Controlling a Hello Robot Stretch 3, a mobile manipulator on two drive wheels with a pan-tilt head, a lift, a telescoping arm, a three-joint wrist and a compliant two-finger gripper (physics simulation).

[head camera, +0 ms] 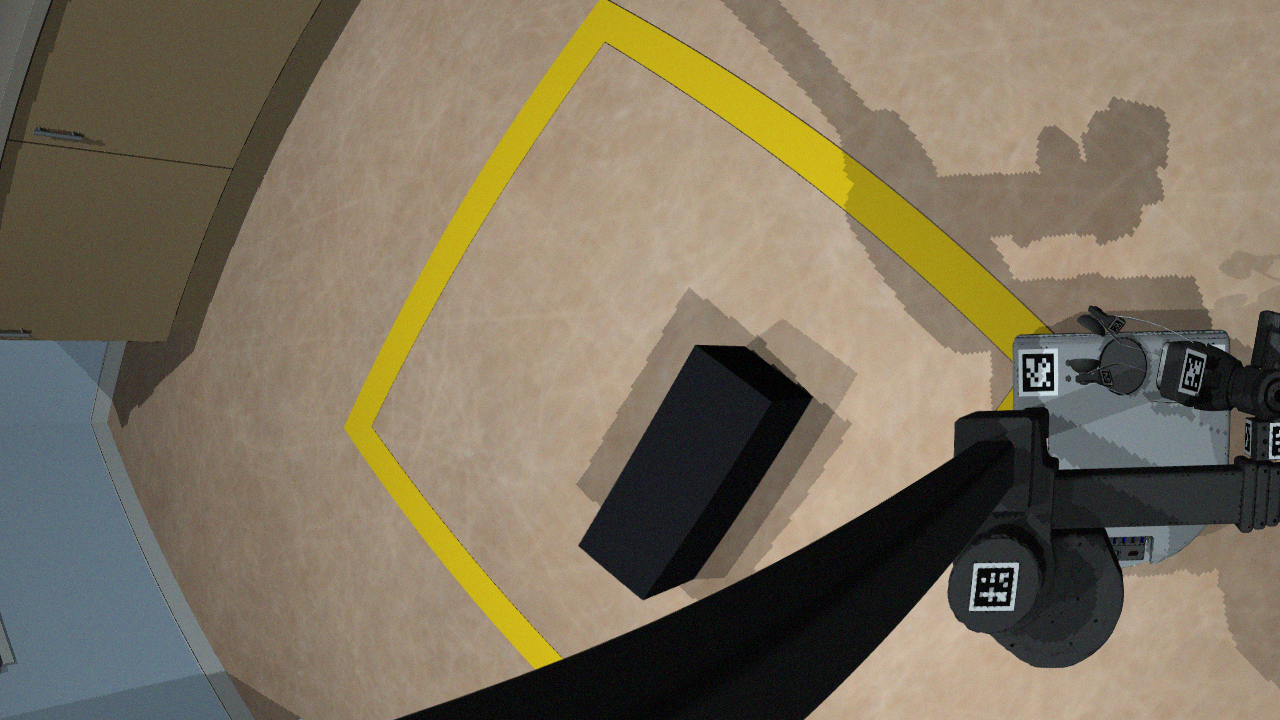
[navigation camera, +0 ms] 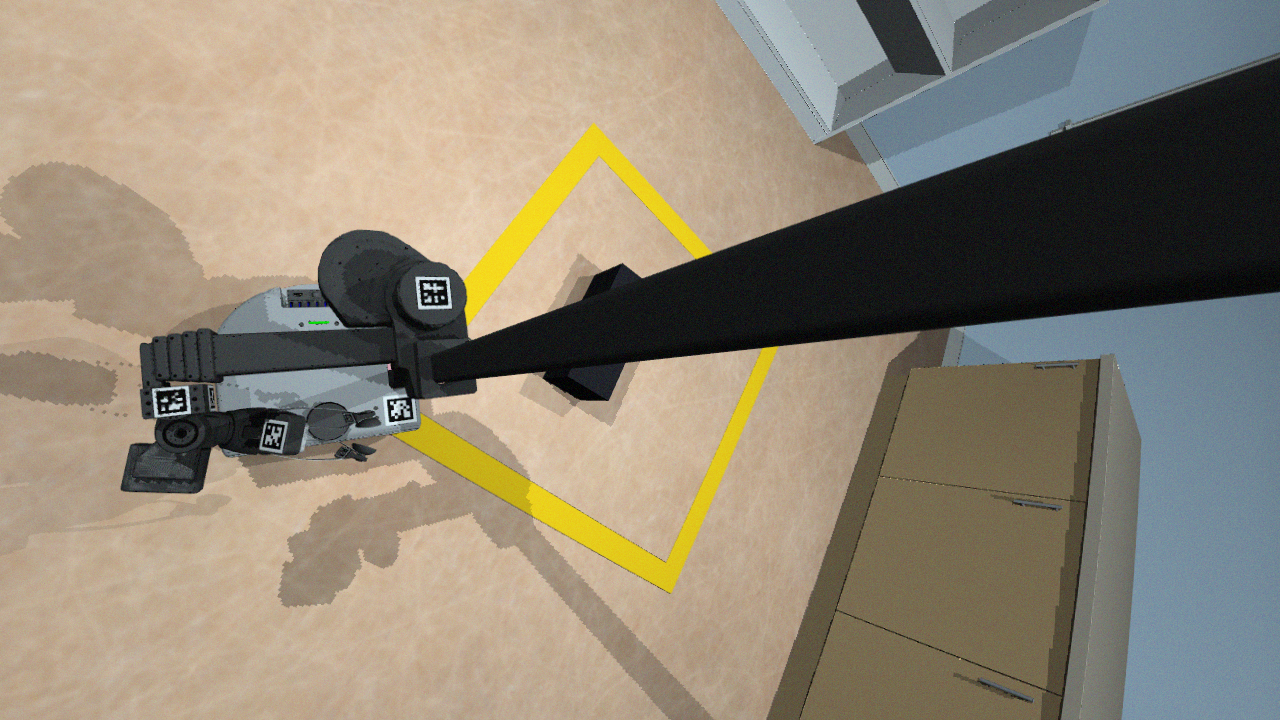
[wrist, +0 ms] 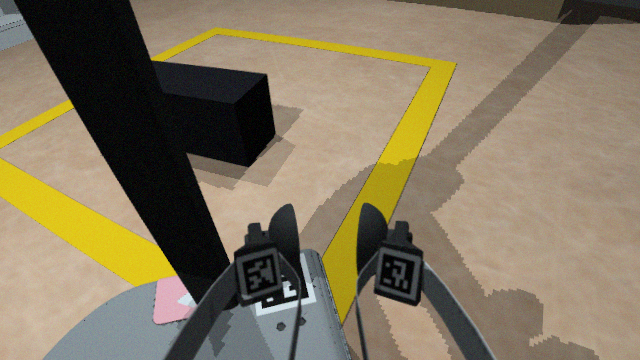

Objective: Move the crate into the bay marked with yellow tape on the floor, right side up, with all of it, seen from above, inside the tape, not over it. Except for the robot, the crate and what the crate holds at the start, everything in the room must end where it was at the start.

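The crate does not show in the head, navigation or wrist view. The yellow tape marks a four-sided bay on the floor; part of its outline is hidden by my mast and base. My gripper is open, with a gap between its fingertips and no object between them. It hangs over my base, close to a tape side.
A long black box lies on the floor inside the tape. My base overlaps the near tape corner. A brown cabinet stands beyond the bay, and a white shelf unit by the blue wall.
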